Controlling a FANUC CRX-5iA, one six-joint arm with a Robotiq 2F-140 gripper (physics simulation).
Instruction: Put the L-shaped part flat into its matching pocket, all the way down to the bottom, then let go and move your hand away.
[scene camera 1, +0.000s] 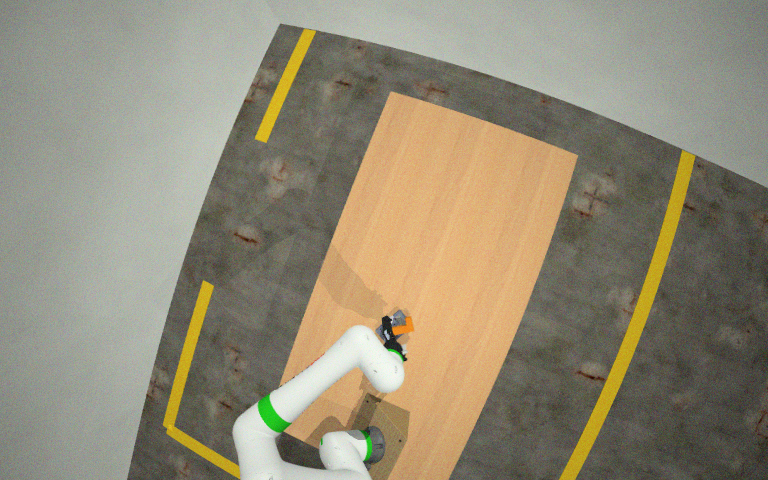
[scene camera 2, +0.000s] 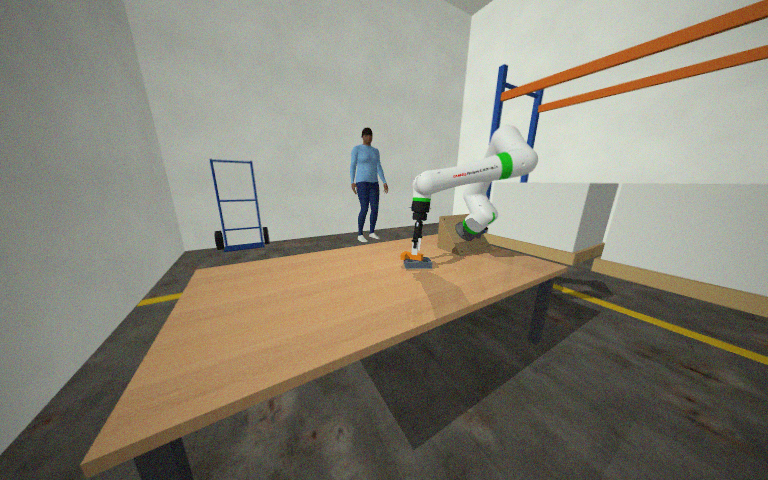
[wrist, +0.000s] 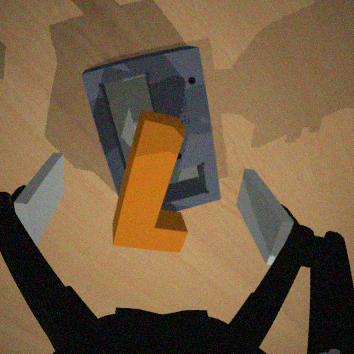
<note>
The gripper (wrist: 152, 179) is open and holds nothing. Also in view: an orange L-shaped part (wrist: 138, 221).
</note>
